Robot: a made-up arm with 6 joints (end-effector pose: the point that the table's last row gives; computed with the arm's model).
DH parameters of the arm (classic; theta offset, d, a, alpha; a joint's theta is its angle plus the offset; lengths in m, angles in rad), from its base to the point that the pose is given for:
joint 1: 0 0.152 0 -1.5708
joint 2: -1.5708 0 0.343 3.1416
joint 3: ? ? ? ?
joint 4: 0 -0.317 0 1.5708
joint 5: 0 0.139 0 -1.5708
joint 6: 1.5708 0 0 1.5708
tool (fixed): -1.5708 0 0 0
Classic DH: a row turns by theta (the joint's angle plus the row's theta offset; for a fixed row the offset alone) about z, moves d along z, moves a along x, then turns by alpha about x.
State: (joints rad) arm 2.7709 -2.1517 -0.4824 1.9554 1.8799 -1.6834
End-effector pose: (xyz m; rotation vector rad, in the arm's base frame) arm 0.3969 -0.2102 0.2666 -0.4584 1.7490 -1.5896
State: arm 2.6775 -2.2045 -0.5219 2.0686 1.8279 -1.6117
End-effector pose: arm 0.3576 -0.2532 0.2503 -0.3852 1.9245 -1.7052
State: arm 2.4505 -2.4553 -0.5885 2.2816 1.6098 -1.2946
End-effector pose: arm 0.2586 -0.3316 0.1591 0.3625 -2.6404 1.5882
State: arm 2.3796 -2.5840 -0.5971 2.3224 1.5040 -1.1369
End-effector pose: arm 0.2257 -0.3465 0.1099 0.3582 -2.6064 1.1629
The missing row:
joint 3: 0 0 0 -1.5708
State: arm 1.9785 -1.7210 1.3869 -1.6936 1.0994 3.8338
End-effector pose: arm 0.2426 -0.6047 0.2492 0.8989 -0.1445 -0.0024
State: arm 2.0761 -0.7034 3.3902 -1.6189 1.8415 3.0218
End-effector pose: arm 0.2453 -0.4572 0.2359 2.5688 0.7393 0.5351
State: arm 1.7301 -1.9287 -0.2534 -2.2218 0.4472 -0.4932
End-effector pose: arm -0.0444 -0.2546 0.3586 -1.7069 -1.0437 -1.0212
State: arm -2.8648 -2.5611 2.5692 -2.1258 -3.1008 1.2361
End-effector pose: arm 0.1811 -0.0247 -0.4725 -0.0119 -1.1773 0.0841
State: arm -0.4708 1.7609 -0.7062 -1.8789 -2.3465 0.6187
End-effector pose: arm 0.0249 0.0346 -0.0073 -2.7795 -0.4908 -0.3223
